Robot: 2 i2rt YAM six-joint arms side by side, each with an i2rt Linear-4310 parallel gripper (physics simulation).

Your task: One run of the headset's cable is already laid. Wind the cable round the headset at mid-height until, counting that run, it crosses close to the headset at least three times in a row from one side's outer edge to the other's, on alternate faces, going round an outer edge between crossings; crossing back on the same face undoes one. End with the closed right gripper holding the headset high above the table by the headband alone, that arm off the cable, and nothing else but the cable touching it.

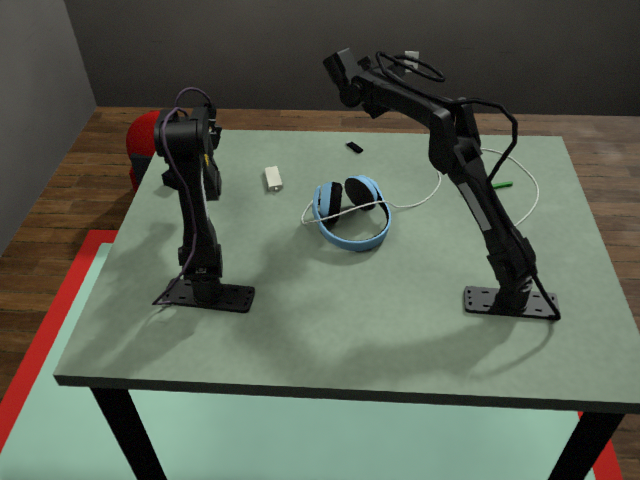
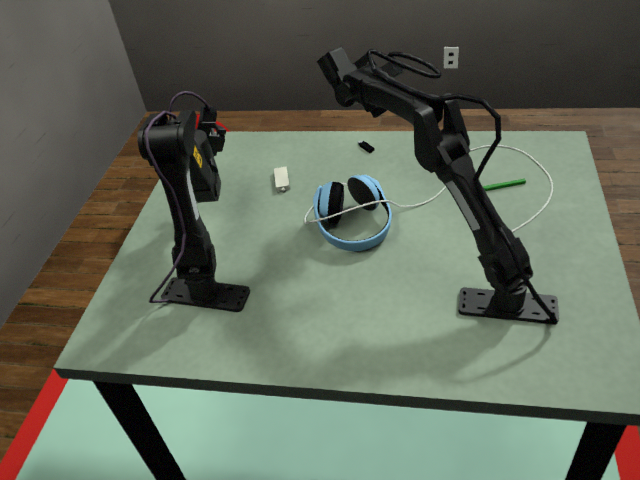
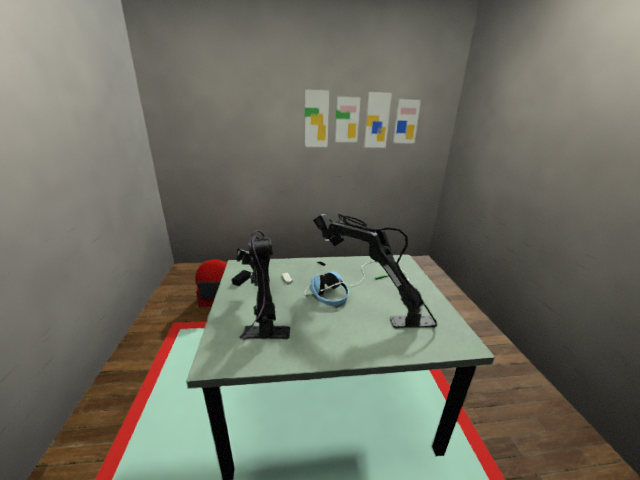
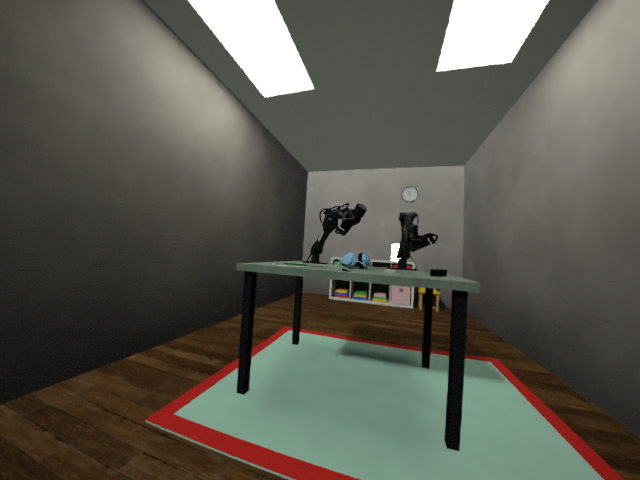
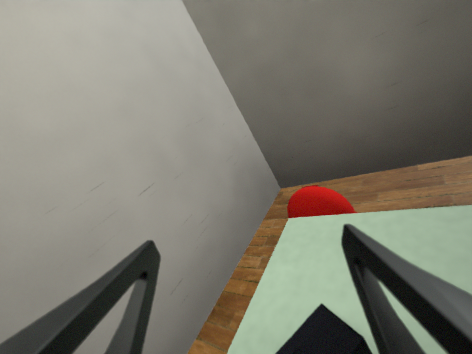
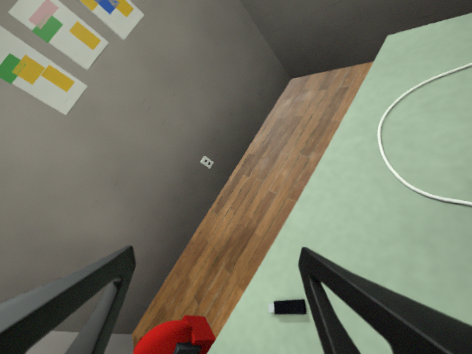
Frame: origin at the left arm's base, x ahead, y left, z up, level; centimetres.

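Seen in the pictures: left gripper, fingertip midpoint: (image 3: 246, 249) (image 4: 430, 238) (image 5: 245, 240); right gripper, fingertip midpoint: (image 4: 338, 226) (image 6: 219, 256); left arm's base, link origin: (image 1: 209, 296) (image 2: 205, 295) (image 3: 266, 333) (image 4: 402, 269); right arm's base, link origin: (image 1: 510, 304) (image 2: 507, 306) (image 3: 412, 322) (image 4: 315, 263).
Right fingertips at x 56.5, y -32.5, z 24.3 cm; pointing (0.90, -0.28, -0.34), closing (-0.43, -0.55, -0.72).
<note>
Pixels of each thing's top centre, then the offset from my right fingertips to it.
- white box, top centre: (image 1: 273, 177) (image 2: 281, 177) dx -13.3, dy +27.2, dz -22.8 cm
- small black stick, top centre: (image 6: 284, 306) (image 2: 365, 144) (image 1: 353, 145) dx +5.7, dy +7.3, dz -23.4 cm
- green pen, top centre: (image 2: 498, 184) dx -8.8, dy -30.4, dz -23.3 cm
- black block, top centre: (image 3: 241, 275) (image 4: 438, 269) dx -14.8, dy +52.7, dz -20.8 cm
The blue headset (image 1: 355, 244) (image 2: 356, 245) (image 3: 330, 301) lies on the table, ear cups toward the back, headband toward the front. Its white cable (image 1: 415, 205) (image 2: 416, 205) runs from the right across the top of the headset at mid-height and bends past its left outer edge. Farther right the cable lies in a wide loop, partly hidden by my right arm. My left gripper (image 5: 245, 240) is open and empty, above the table's left part, away from the headset. My right gripper (image 6: 219, 256) is open and empty, high above the back of the table, away from headset and cable.
A white box (image 1: 273, 178) (image 2: 281, 178) lies left of the headset. A small black stick (image 1: 354, 147) (image 6: 290, 307) lies behind it. A green pen (image 2: 504, 184) lies inside the cable loop. A black block (image 3: 241, 277) (image 5: 325, 332) lies at the left. A red object (image 3: 210, 273) stands beyond the table's left edge.
</note>
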